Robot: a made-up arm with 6 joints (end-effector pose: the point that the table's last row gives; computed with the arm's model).
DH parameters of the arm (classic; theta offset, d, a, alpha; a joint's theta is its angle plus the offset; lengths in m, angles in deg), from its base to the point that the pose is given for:
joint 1: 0 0.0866 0 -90
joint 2: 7.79 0 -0.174 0
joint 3: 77.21 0 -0.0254 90
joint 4: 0 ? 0 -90
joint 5: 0 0 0.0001 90
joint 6: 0 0.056 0 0
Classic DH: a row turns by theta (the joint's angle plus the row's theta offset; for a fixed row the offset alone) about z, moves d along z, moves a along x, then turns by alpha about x.
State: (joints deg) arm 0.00 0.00 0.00 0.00 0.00 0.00
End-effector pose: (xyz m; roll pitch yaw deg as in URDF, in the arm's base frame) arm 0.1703 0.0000 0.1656 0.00 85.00 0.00
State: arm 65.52 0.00 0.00 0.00 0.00 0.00
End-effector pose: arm 0.0706 0.1550 0.1656 0.00 85.00 65.52
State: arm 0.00 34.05 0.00 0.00 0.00 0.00
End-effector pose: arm 0.1853 0.0000 0.0567 180.00 60.95 180.00
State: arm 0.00 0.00 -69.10 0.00 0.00 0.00
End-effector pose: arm -0.1019 0.0000 0.4501 0.00 15.90 0.00
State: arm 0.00 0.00 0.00 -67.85 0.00 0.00
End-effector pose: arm 0.1703 -0.0001 0.1656 -84.60 22.06 -87.97
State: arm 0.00 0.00 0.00 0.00 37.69 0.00
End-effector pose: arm 0.1616 0.0000 0.1305 180.00 57.31 180.00
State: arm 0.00 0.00 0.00 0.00 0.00 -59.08
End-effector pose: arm 0.1703 0.0000 0.1656 -84.18 30.79 -87.01
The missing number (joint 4, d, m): 0.2902
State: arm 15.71 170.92 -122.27 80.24 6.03 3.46
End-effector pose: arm 0.4230 0.1251 -0.1306 134.37 0.36 114.39
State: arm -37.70 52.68 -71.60 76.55 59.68 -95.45
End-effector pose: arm 0.1867 -0.0848 0.3800 -87.76 57.31 -68.70
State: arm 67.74 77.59 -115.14 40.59 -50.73 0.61
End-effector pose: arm 0.0967 0.1620 0.5232 29.01 -10.05 92.98
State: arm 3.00 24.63 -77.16 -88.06 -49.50 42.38
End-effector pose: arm 0.0036 0.0427 0.4699 -55.61 -5.94 -24.33
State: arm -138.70 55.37 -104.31 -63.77 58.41 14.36
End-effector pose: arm -0.1079 -0.0378 0.5026 -56.67 68.45 111.48
